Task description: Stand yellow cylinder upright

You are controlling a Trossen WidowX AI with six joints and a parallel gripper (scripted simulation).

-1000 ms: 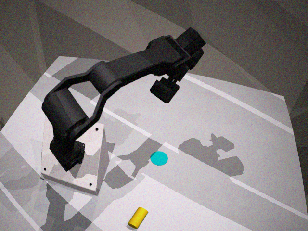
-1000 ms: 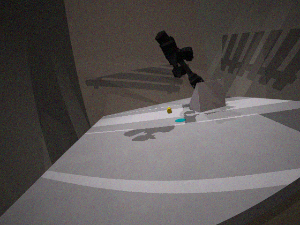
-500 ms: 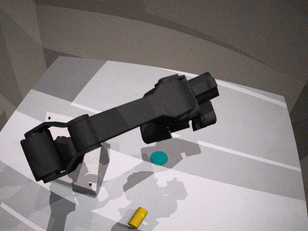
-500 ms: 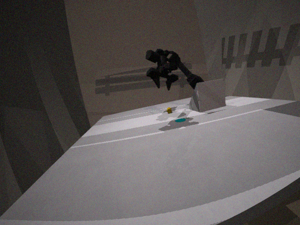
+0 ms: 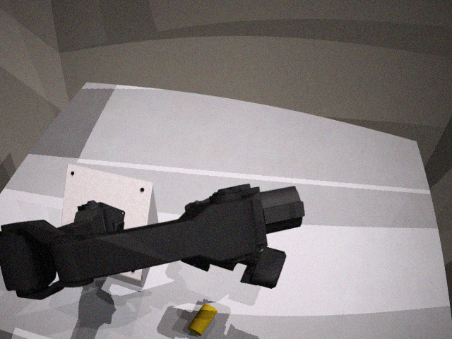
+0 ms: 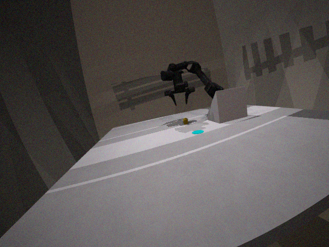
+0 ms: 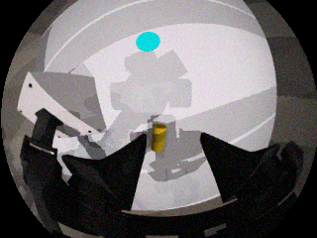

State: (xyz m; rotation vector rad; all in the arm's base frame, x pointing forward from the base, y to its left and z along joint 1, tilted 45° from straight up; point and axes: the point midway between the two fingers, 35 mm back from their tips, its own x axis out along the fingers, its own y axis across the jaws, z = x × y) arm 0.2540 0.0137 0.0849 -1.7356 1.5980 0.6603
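My gripper tip is now 2 cm past the yellow tall cylinder, 6 cm to the left of it and 12 cm above it. The rest, counted from my gripper tip: cyan circle (2 cm behind, 19 cm to the left, 13 cm below).
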